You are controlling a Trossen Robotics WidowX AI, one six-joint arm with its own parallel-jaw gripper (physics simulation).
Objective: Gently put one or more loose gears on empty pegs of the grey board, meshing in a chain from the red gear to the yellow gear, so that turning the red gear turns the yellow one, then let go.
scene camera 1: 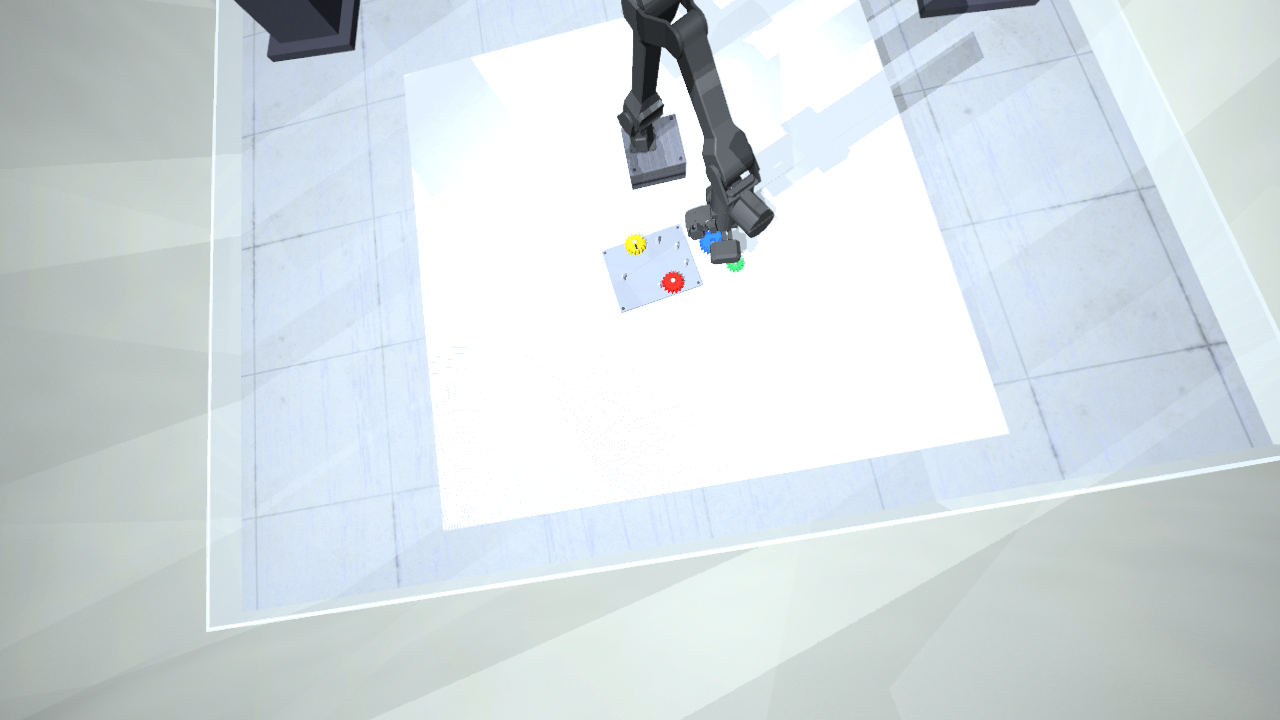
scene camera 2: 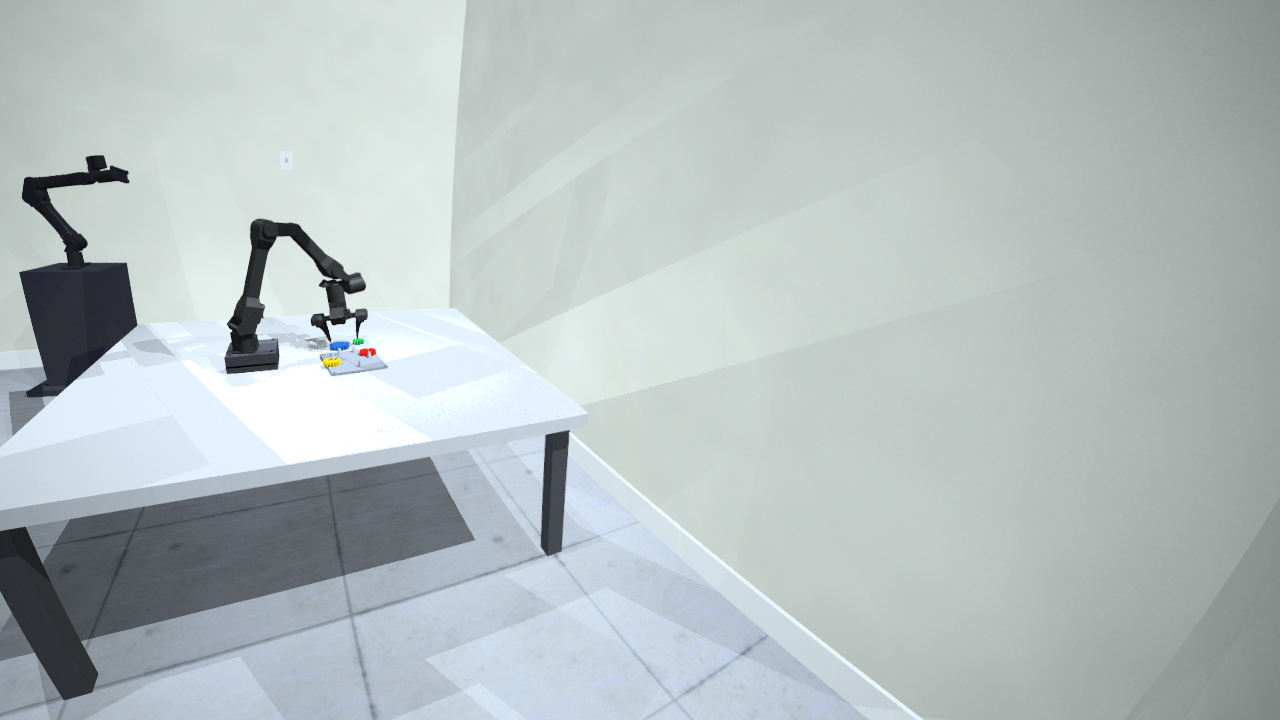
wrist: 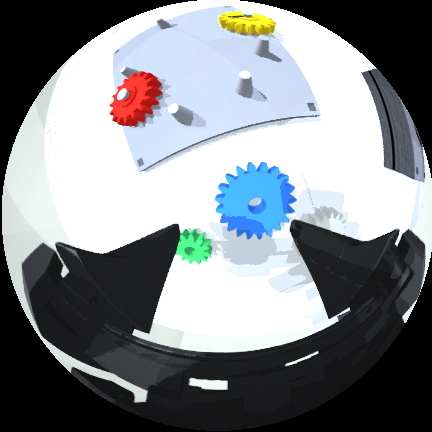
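Seen in the pictures: gripper, between the fingertips: point(scene camera 1: 719, 244) point(scene camera 2: 344, 340) point(wrist: 236, 227); arm's base, origin of its link: point(scene camera 1: 642, 140) point(scene camera 2: 245, 350).
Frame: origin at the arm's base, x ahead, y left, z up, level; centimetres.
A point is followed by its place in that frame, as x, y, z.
The red gear point(scene camera 1: 673, 282) point(scene camera 2: 367, 351) @(36.0, 4.2, -3.3) point(wrist: 142, 97) @(34.2, 6.8, -3.3) and yellow gear point(scene camera 1: 635, 243) @(25.9, -3.0, -2.6) point(scene camera 2: 332, 362) @(25.8, -5.5, -3.4) point(wrist: 247, 24) sit apart on the grey board point(scene camera 1: 640, 293) @(38.0, -2.4, -4.8) point(wrist: 200, 50) @(29.9, 1.9, -4.8), with several bare pegs, including one peg point(wrist: 244, 84) @(26.9, 7.4, -3.4) near its edge. A blue gear point(scene camera 1: 709, 242) @(26.4, 15.2, -3.9) point(scene camera 2: 339, 345) @(26.2, 14.1, -3.9) point(wrist: 245, 187) @(27.0, 14.7, -3.9) lies loose beside the board. A smaller green gear point(scene camera 1: 735, 265) @(32.9, 21.0, -3.8) point(scene camera 2: 358, 341) @(32.3, 19.7, -4.3) point(wrist: 201, 242) @(31.0, 20.4, -4.5) lies near it, partly behind the left fingertip in the wrist view. A whitish gear point(scene camera 2: 315, 343) @(17.8, 18.1, -4.1) point(wrist: 327, 216) @(18.7, 17.2, -4.4) lies on the blue gear's other side. My gripper point(scene camera 1: 713, 237) @(27.6, 17.5, -3.0) point(scene camera 2: 344, 337) @(27.6, 17.5, -3.0) point(wrist: 236, 227) @(27.6, 17.5, -3.0) is open and empty, low over the blue gear.
The arm's dark base point(scene camera 1: 657, 162) @(6.6, 3.4, 0.2) point(scene camera 2: 252, 360) @(2.8, -4.4, -2.0) point(wrist: 397, 122) stands on the white table point(scene camera 1: 554, 420) @(68.3, -24.6, -5.6) point(scene camera 2: 465, 420) @(60.7, -49.1, -5.6) near the board. A second arm point(scene camera 2: 55, 214) stands on a dark pedestal point(scene camera 2: 78, 322) beyond the table.
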